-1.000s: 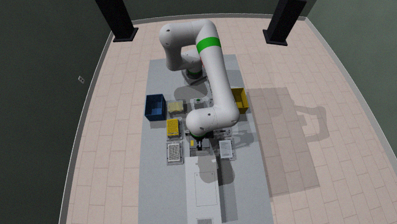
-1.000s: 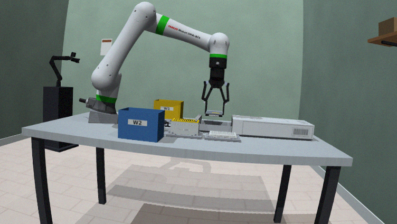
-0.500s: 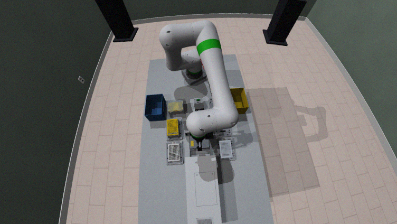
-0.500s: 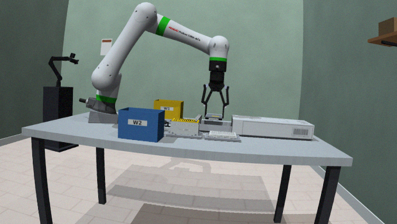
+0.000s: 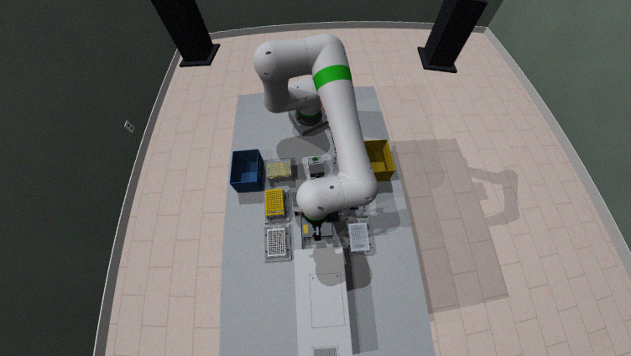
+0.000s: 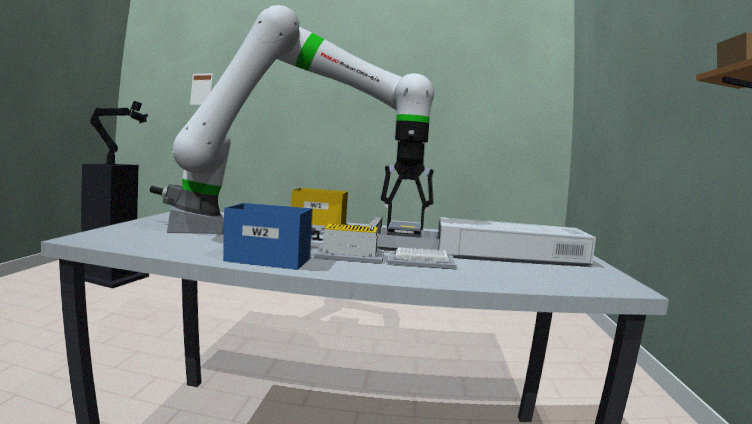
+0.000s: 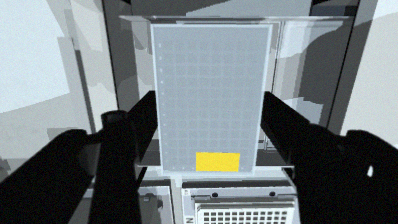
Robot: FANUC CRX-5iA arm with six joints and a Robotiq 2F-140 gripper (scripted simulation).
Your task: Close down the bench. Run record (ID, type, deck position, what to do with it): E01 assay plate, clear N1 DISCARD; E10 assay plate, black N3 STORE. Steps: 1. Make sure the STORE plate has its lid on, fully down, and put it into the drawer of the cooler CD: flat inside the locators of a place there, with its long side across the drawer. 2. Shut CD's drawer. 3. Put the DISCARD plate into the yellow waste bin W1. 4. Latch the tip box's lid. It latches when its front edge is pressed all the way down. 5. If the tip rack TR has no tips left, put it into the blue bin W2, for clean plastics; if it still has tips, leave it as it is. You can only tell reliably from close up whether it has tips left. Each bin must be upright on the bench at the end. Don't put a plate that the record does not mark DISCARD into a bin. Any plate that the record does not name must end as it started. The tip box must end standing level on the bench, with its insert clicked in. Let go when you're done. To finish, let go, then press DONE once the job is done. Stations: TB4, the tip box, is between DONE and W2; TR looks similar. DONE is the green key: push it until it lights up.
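Now: hand 30 mm short of the cooler drawer and 40 mm above it. The rest, counted from my hand: cooler CD: 170 mm ahead, 20 mm to the left, 40 mm below; clear plate lid: 20 mm below; black assay plate: 20 mm below.
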